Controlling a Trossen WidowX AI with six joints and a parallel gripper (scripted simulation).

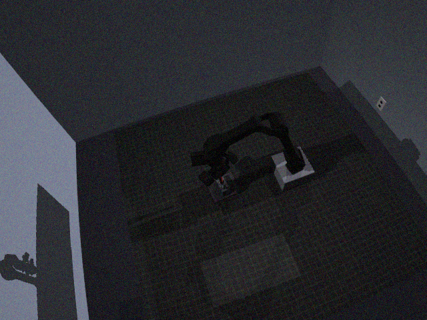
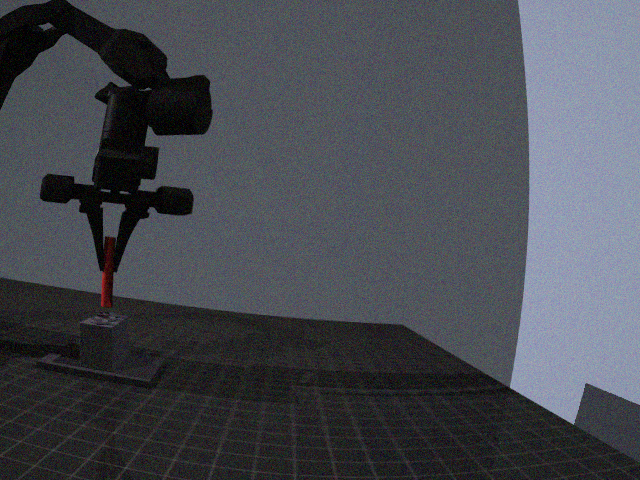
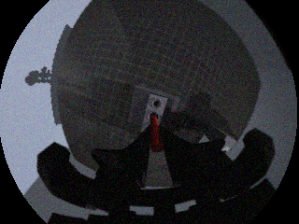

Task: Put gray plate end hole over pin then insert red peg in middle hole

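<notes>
My gripper tip is 70 mm above the gray plate. Round my gripper tip: red peg: right at my gripper tip.
</notes>
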